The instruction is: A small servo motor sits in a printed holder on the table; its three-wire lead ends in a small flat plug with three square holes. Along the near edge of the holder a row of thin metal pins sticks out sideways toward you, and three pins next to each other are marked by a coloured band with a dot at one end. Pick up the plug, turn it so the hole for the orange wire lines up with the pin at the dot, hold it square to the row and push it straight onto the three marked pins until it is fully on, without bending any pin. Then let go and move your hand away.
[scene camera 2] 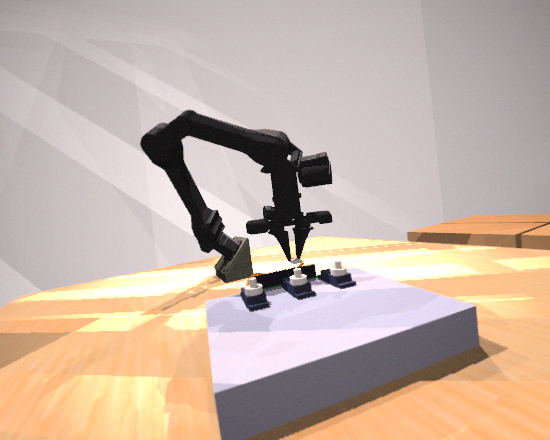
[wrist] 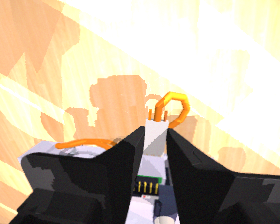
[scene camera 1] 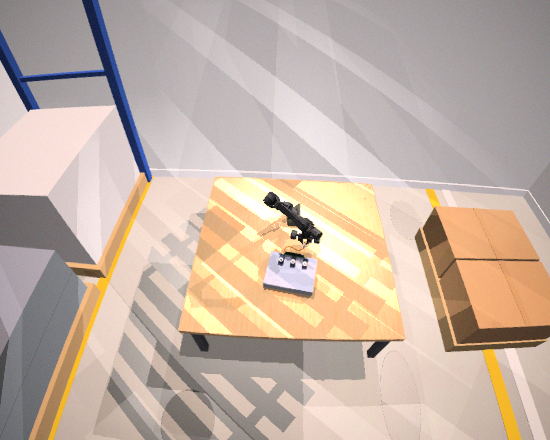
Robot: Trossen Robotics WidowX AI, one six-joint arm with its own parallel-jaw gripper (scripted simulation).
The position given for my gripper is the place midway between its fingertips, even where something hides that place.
In view: my gripper (scene camera 2: 293, 260).
My gripper is seen too in the wrist view (wrist: 155, 131).
